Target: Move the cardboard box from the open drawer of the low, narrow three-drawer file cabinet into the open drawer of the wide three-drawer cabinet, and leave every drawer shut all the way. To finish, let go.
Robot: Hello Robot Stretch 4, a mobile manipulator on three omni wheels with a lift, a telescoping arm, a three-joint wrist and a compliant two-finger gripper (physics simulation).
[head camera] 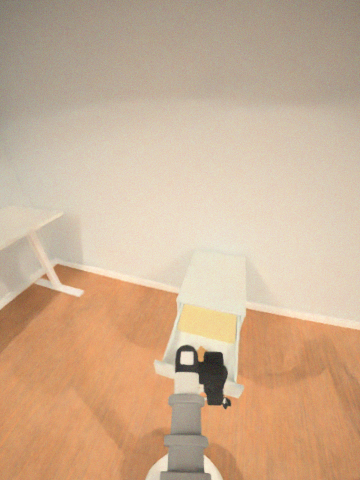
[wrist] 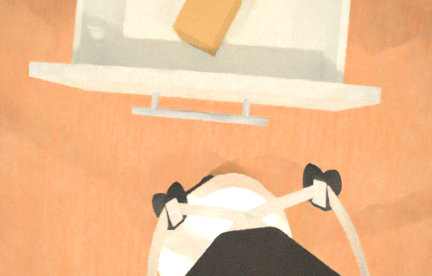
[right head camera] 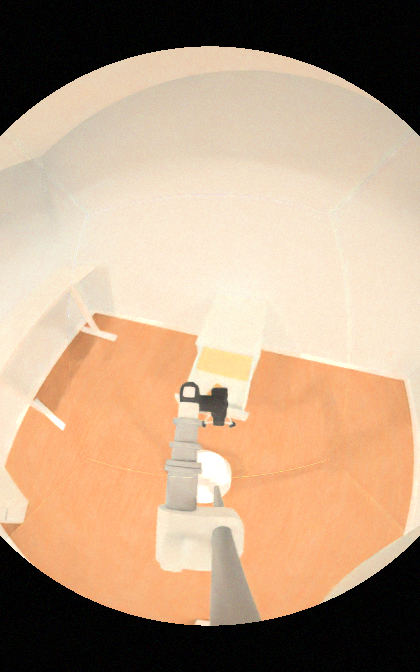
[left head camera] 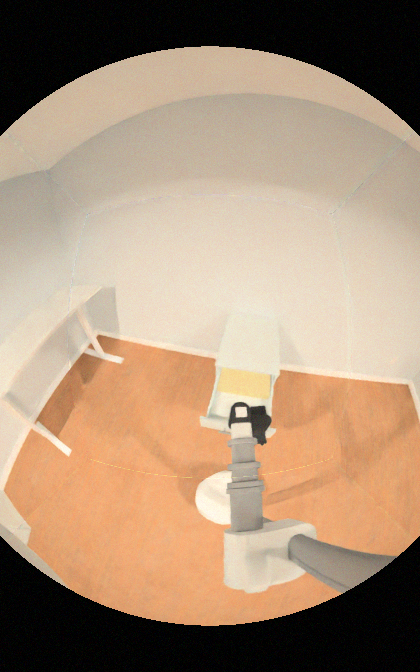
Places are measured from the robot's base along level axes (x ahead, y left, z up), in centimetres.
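Where they show: gripper, between the fingertips: [wrist: 243, 188].
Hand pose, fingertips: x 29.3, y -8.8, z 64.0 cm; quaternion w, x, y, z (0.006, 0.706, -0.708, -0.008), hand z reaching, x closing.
Note:
After its pixels a point has its place.
The low, narrow file cabinet [head camera: 215, 280] @(x 99.0, y -19.8, z 61.8 cm) [left head camera: 250, 340] [right head camera: 234, 320] stands against the wall with its top drawer [head camera: 165, 368] @(x 44.1, y 9.7, z 58.3 cm) [left head camera: 212, 422] [right head camera: 240, 414] [wrist: 200, 82] @(x 40.9, y -5.7, z 60.0 cm) pulled out. The cardboard box [head camera: 201, 351] @(x 54.3, y -8.0, z 54.4 cm) [right head camera: 217, 385] [wrist: 207, 25] @(x 49.4, y -7.1, z 54.4 cm) lies askew inside, near the drawer's front; the arm hides most of it in the head view. My gripper [right head camera: 218, 424] [wrist: 243, 188] @(x 29.3, y -8.7, z 64.0 cm) is open and empty. In the wrist view its fingers are on the near side of the drawer's bar handle [wrist: 200, 116] @(x 37.5, y -4.3, z 54.2 cm), apart from it. I cannot identify the wide cabinet in these views.
A yellow panel [head camera: 207, 322] @(x 71.4, y -12.5, z 54.5 cm) [left head camera: 244, 383] [right head camera: 225, 363] spans the rear of the open drawer. A white table [head camera: 25, 225] @(x 122.7, y 128.2, z 92.3 cm) [left head camera: 50, 330] stands at the left. A pale, partly cut-off object [left head camera: 12, 515] [right head camera: 12, 500] is at the lower left.

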